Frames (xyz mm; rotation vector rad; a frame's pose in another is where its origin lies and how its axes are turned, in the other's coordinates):
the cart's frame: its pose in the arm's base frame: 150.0 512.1 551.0 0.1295 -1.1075 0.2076
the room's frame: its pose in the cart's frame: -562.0 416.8 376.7 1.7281 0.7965 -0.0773
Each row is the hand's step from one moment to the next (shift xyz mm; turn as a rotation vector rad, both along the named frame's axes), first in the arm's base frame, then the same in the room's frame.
Working: the arm's base frame: its pose in the room's frame: -276.9 -262.8 882.9 -1.4750 -0.1329 -1.0043

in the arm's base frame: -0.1 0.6 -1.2 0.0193 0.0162 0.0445
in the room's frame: -0.3 -1.1 -0.7 0.0437 0.0255 0.0075
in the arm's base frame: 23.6 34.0 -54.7 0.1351 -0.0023 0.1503
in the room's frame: 8.7 -65.1 -19.7 0.1547 0.0651 0.1126
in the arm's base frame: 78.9 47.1 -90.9 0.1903 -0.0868 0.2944
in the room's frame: 32.9 -125.0 -0.5 0.2064 0.1800 0.2354
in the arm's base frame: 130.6 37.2 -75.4 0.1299 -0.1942 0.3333
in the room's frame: 65.8 -134.1 42.4 0.1218 0.2644 0.2845
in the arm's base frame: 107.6 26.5 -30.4 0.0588 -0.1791 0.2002
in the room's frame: 67.2 -82.5 43.3 0.0226 0.1811 0.2057
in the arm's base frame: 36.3 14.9 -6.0 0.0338 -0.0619 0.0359
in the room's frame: 28.5 -25.4 10.8 -0.0003 0.0277 0.0741
